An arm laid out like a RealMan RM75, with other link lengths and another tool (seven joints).
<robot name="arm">
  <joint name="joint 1" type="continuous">
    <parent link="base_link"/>
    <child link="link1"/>
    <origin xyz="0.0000 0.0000 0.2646" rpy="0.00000 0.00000 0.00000"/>
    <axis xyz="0 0 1"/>
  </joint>
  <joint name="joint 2" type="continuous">
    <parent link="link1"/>
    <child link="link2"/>
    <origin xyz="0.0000 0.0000 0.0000" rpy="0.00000 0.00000 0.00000"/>
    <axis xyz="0 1 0"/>
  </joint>
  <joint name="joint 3" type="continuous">
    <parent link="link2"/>
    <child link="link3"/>
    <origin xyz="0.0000 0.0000 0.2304" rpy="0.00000 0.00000 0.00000"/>
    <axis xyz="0 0 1"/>
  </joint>
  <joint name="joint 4" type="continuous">
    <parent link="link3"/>
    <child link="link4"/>
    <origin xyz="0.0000 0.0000 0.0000" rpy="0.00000 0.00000 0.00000"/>
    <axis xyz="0 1 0"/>
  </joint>
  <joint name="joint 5" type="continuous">
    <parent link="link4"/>
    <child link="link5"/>
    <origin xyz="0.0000 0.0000 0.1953" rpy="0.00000 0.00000 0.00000"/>
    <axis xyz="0 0 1"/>
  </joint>
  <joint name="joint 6" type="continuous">
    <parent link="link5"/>
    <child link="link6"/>
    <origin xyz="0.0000 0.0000 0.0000" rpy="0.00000 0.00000 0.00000"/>
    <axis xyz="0 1 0"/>
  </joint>
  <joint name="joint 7" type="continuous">
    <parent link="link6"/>
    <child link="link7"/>
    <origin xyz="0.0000 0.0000 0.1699" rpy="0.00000 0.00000 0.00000"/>
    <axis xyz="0 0 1"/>
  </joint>
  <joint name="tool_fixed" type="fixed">
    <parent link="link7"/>
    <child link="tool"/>
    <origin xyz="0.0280 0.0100 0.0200" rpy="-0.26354 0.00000 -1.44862"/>
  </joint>
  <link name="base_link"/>
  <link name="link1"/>
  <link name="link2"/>
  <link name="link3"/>
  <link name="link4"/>
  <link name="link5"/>
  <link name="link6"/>
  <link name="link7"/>
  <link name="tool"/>
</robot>
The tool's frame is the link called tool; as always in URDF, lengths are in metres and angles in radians. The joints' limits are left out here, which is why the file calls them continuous.
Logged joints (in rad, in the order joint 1, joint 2, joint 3, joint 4, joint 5, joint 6, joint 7), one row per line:
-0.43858, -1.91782, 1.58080, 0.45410, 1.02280, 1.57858, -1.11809
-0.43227, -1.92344, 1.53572, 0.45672, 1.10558, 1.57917, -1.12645
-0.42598, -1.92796, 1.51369, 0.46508, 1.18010, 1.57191, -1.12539
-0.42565, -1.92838, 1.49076, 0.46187, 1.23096, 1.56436, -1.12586
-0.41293, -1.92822, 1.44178, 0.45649, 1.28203, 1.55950, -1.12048
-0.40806, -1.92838, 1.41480, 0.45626, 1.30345, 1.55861, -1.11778
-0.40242, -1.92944, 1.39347, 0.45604, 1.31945, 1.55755, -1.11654
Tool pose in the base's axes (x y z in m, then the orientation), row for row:
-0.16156, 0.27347, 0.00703, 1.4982, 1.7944, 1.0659
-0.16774, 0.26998, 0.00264, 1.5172, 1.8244, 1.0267
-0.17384, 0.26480, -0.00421, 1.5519, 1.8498, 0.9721
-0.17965, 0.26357, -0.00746, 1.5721, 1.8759, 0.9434
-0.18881, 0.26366, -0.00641, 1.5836, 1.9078, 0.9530
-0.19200, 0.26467, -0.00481, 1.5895, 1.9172, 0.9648
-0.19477, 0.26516, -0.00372, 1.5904, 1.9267, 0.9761
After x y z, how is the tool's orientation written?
As a rotation vector, in radians.
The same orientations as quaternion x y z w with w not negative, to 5 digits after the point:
0.55942, 0.67002, 0.39800, 0.28232
0.56428, 0.67854, 0.38185, 0.27451
0.57472, 0.68504, 0.36000, 0.26610
0.57931, 0.69125, 0.34763, 0.25637
0.57871, 0.69718, 0.34826, 0.24029
0.57873, 0.69805, 0.35128, 0.23324
0.57737, 0.69946, 0.35436, 0.22767

